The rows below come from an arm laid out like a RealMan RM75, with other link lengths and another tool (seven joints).
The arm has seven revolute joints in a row. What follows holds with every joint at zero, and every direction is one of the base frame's. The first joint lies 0.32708 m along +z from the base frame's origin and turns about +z. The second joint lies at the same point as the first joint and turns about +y. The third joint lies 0.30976 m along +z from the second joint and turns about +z. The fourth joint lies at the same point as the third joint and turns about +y. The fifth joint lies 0.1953 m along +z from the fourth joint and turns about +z. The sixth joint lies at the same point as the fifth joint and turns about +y. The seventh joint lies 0.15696 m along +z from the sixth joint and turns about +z. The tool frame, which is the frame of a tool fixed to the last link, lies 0.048 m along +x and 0.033 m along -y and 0.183 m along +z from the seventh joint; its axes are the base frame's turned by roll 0, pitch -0.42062 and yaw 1.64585 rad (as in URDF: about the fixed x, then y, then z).
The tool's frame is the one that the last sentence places.
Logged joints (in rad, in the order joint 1, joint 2, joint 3, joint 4, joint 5, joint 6, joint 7), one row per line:
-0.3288, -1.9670, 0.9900, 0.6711, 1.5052, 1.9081, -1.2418
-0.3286, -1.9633, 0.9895, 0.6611, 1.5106, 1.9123, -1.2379
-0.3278, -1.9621, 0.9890, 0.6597, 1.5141, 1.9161, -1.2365
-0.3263, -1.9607, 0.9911, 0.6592, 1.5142, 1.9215, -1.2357
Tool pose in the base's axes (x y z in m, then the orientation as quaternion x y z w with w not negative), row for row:
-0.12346, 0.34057, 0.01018, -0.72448, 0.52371, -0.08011, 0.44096
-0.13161, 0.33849, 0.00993, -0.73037, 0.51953, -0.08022, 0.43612
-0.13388, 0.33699, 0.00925, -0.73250, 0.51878, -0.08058, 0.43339
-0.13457, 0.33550, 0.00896, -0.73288, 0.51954, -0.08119, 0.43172
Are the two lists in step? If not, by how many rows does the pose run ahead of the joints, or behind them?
The pose runs 1 row behind the joints: the pose in row i belongs to the joints in row i - 1.
